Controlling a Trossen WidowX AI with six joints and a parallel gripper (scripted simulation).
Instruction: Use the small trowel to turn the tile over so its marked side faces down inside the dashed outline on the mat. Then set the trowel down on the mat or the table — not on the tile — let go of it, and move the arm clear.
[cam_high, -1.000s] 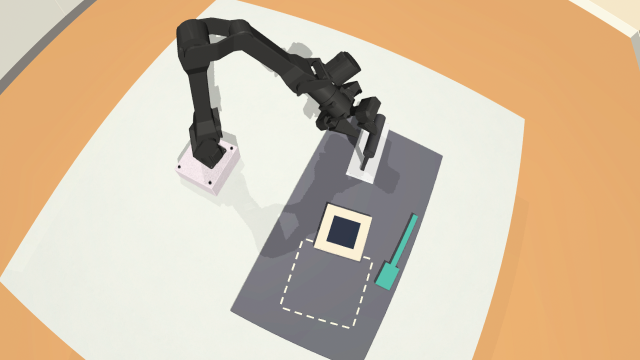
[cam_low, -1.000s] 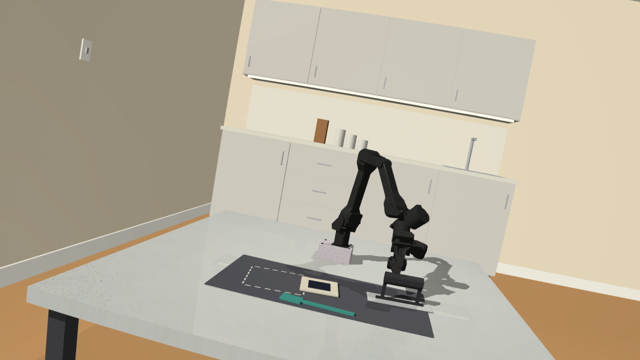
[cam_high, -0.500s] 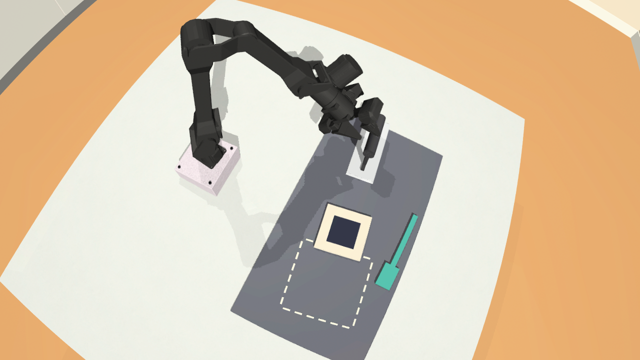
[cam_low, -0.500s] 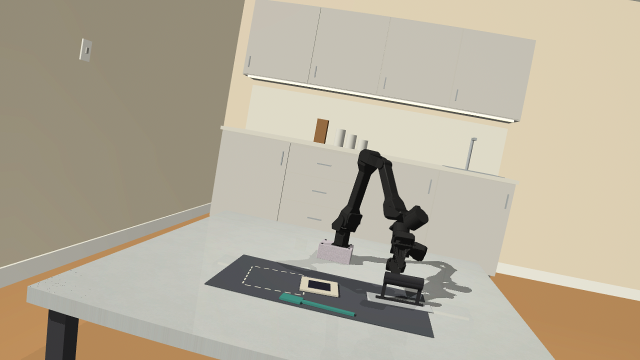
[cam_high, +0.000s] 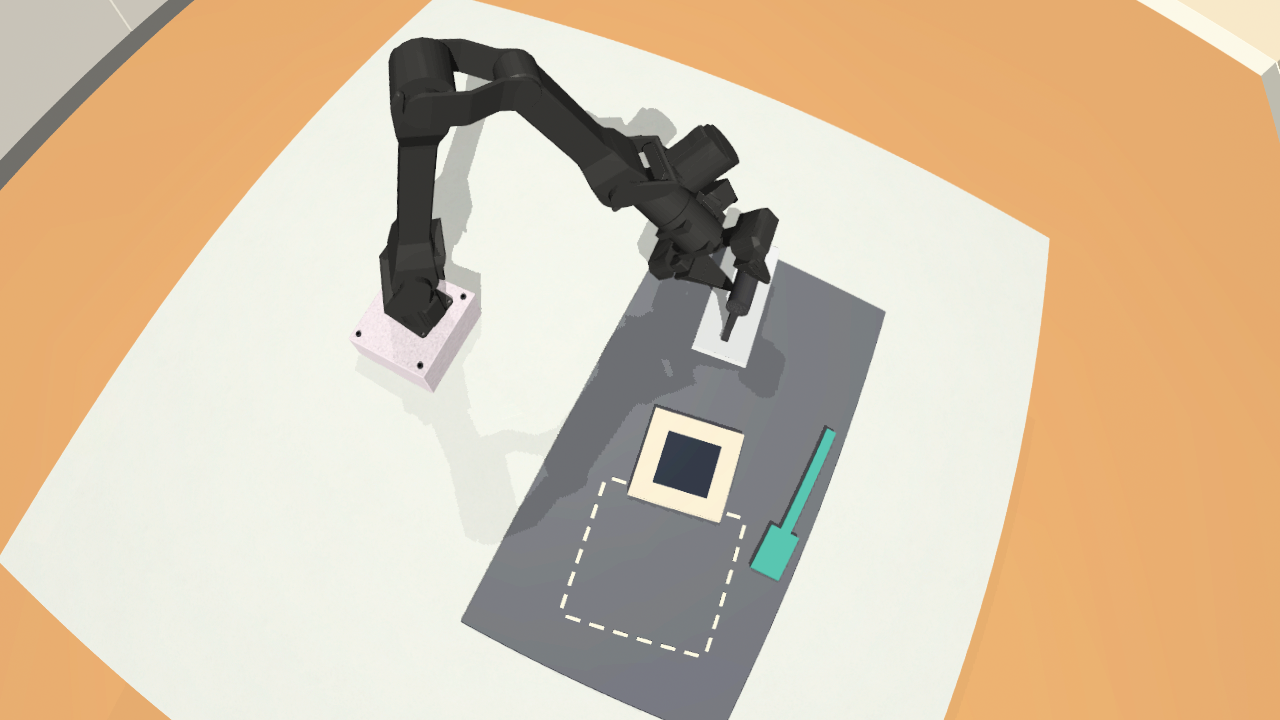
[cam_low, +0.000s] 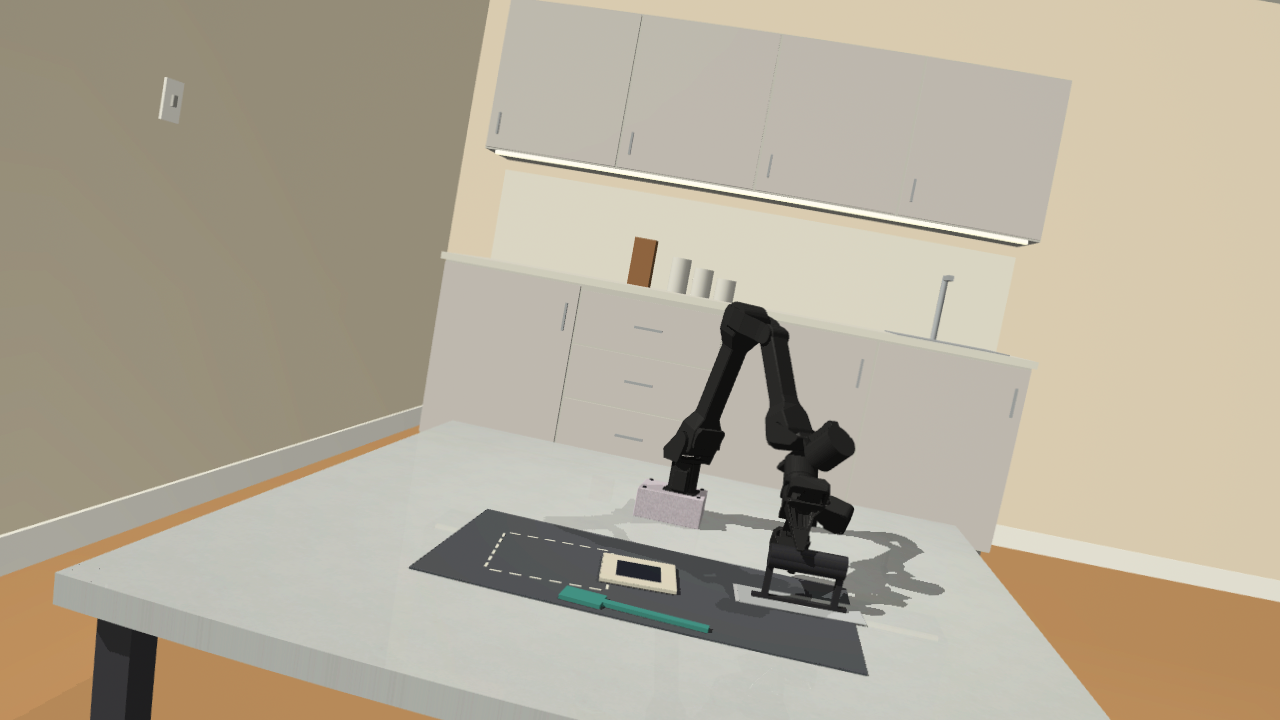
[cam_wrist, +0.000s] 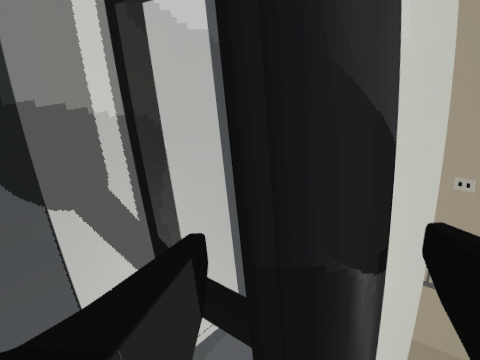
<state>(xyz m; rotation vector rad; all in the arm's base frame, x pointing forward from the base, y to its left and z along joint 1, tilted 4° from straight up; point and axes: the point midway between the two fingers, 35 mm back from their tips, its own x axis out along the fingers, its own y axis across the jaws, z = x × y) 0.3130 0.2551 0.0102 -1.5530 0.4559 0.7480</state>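
Now: gripper tip 30 mm above the black-handled float and 10 mm past it. From my gripper tip the other things lie so: cream tile (230 mm to the right, 60 mm below, 50 mm ahead); then teal long-handled tool (220 mm to the right, 200 mm ahead, 60 mm below); then dark mat (210 mm to the right, 90 mm below, 60 mm ahead).
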